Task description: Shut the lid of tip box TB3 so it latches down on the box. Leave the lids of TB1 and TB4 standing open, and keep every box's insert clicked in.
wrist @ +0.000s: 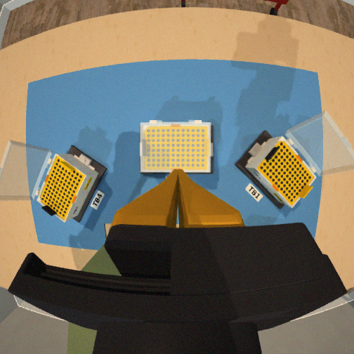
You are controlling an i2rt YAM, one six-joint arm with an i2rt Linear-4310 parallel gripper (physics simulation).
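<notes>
The middle tip box [176, 148] has its clear lid lying over the yellow insert; its label is hidden, and whether the lid is latched I cannot tell. My gripper [177, 175] is shut and empty, its tips at the near edge of this box in the view; the height between them is hard to tell. TB1 [286, 171] is at the right, turned at an angle, its clear lid [322, 142] standing open. TB4 [65, 187] is at the left, also turned, its clear lid [22, 170] standing open. The yellow inserts of both sit in their boxes.
The boxes stand on dark bases on a blue mat [65, 100] on a wooden table [150, 35]. Label cards TB4 [97, 199] and TB1 [254, 192] lie beside their boxes. A green object [100, 266] shows partly behind my gripper body. Red parts [278, 3] show at the far edge.
</notes>
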